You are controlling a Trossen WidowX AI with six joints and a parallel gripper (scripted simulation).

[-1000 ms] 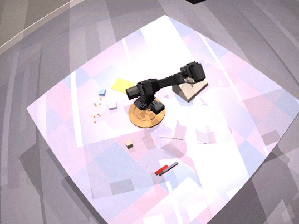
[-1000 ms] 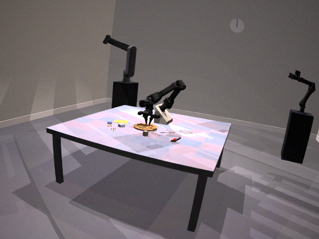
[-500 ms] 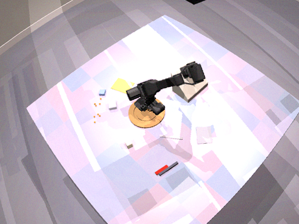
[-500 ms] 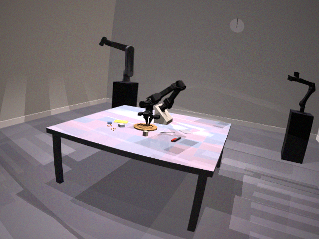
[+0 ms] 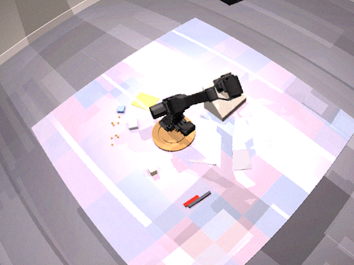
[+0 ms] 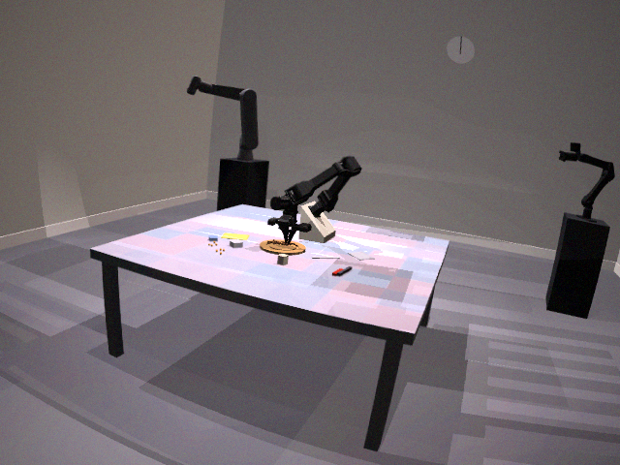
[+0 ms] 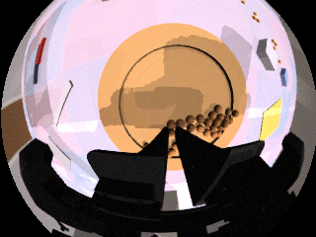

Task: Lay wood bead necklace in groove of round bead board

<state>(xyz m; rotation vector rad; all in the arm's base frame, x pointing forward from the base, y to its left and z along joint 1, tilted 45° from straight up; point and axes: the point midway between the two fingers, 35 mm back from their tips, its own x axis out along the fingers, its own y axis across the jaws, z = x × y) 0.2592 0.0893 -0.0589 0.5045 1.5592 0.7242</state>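
My gripper tip is 20 mm short of the round bead board, 10 mm to the left of it and 10 mm above it. Also, from my gripper tip: cream cube (210 mm ahead, 100 mm to the left); white block (150 mm ahead, 170 mm to the right, 10 mm below); thin rod (10 mm ahead, 190 mm to the left, 20 mm below).
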